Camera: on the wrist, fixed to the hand. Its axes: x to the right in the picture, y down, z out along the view.
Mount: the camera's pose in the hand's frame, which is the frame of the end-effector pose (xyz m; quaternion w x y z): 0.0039 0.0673 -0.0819 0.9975 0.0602 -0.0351 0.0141
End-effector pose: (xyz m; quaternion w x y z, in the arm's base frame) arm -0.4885 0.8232 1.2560 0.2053 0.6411 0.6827 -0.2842
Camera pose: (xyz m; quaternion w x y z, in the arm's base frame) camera -0.4152 0.8806 1.3069 0.1942 0.6515 0.6476 -0.3442
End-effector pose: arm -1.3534 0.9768 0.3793 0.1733 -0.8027 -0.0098 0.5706
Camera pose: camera -1.2890 0.8925 0.3799 0.2128 -0.7703 0.0298 0.6004
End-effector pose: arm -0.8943 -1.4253 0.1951 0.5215 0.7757 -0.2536 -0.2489
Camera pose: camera -0.8471 -1.3940 0.2848 0.4681 0.7928 -0.2972 -0.2529
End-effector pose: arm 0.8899 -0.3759 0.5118 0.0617 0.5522 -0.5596 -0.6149
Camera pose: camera 0.9132 -0.4540 0.5797 0.0173 0.5250 -0.6052 -0.5982
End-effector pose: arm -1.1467 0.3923 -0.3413 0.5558 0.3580 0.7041 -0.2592
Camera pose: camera -1.1428 0.4966 -0.3226 0.5612 0.3914 0.6622 -0.3057
